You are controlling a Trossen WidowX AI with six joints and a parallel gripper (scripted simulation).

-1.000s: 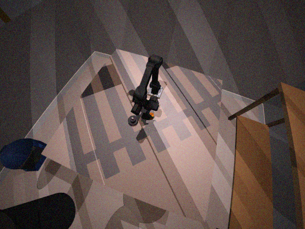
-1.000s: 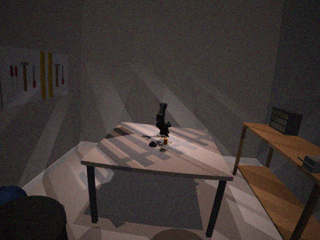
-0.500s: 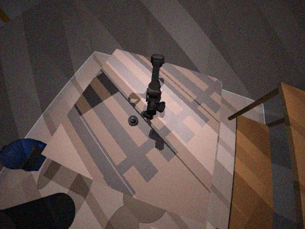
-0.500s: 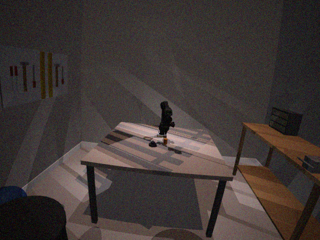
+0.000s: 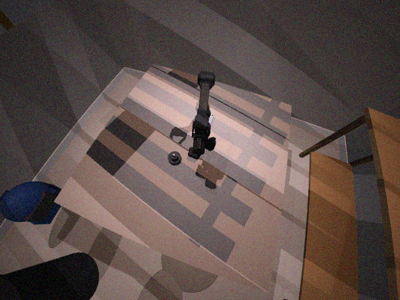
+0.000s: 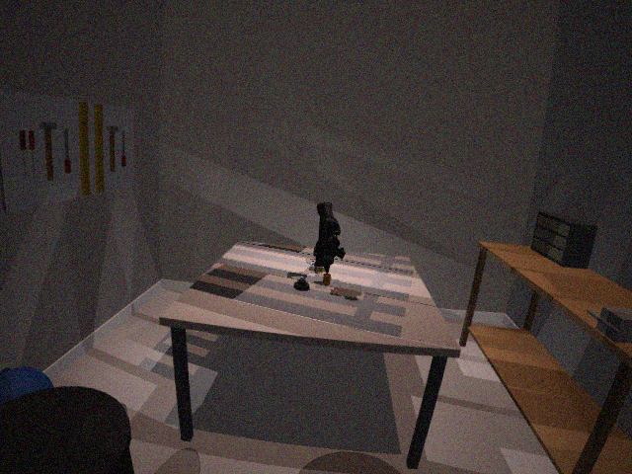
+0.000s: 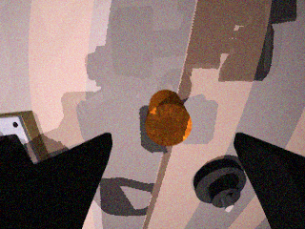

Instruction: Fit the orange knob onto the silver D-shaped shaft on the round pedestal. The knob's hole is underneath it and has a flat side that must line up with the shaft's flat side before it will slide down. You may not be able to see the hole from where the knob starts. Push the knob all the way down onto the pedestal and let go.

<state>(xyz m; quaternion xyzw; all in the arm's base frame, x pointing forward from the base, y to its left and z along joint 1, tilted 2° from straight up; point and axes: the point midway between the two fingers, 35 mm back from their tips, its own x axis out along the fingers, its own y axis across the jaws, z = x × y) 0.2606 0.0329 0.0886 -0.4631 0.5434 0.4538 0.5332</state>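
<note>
Right now the orange knob is 40 mm below my gripper tip. From my gripper tip the other things lie so: round dark pedestal 70 mm ahead, 140 mm to the right, 50 mm below.
</note>
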